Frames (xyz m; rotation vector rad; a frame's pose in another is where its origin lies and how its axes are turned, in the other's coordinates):
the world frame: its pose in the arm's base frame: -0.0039 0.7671 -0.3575 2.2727 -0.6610 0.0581
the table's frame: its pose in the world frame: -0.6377 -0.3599 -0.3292 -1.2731 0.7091 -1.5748
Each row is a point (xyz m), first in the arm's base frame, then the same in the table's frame.
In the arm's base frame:
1: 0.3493 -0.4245 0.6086
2: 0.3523 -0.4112 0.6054
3: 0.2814 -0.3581 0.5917
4: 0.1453 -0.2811 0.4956
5: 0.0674 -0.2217 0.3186
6: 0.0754 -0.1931 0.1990
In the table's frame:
1: -1.2407 -0.3859 1.9153
2: -1.2332 -0.3766 1.9080
3: -1.2337 -0.3884 1.8191
4: -1.1793 -0.4593 1.6588
5: -1.0358 -0.5443 1.5443
6: -0.9190 -0.5741 1.5184

